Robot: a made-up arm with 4 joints.
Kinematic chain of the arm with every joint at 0, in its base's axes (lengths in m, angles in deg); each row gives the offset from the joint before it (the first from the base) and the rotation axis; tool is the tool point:
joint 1: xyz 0 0 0.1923 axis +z
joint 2: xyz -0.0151 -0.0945 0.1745 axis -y
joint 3: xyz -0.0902 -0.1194 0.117 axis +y
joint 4: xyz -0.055 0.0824 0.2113 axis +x
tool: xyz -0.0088 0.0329 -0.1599
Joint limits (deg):
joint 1: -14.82..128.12
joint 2: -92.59..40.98
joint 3: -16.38..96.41
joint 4: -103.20..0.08
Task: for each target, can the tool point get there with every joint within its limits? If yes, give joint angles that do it. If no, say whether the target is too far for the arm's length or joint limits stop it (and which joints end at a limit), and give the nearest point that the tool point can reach.
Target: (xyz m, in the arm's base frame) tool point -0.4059 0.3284 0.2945
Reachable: no: joint limits stop it (at a limit: joint 1, joint 2, joint 4) | nearest point -0.2552 -0.0342 0.3710 | short by 0.400 m
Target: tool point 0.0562 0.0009 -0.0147
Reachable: no: joint limits stop it (at a limit: joint 2, joint 3, joint 4) | nearest point 0.3241 0.0052 0.2285 | short by 0.362 m
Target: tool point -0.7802 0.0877 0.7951
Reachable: no: too far | nearest point -0.4038 -0.1980 0.5494 | short by 0.533 m
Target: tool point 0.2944 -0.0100 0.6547
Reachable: yes | joints 72.57 -39.97 14.71 -80.57
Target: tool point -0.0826 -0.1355 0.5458
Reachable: yes | joints 4.12 7.57 80.94 -10.83
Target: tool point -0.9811 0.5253 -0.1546
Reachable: no: too far | nearest point -0.2549 -0.0343 0.3700 | short by 1.056 m
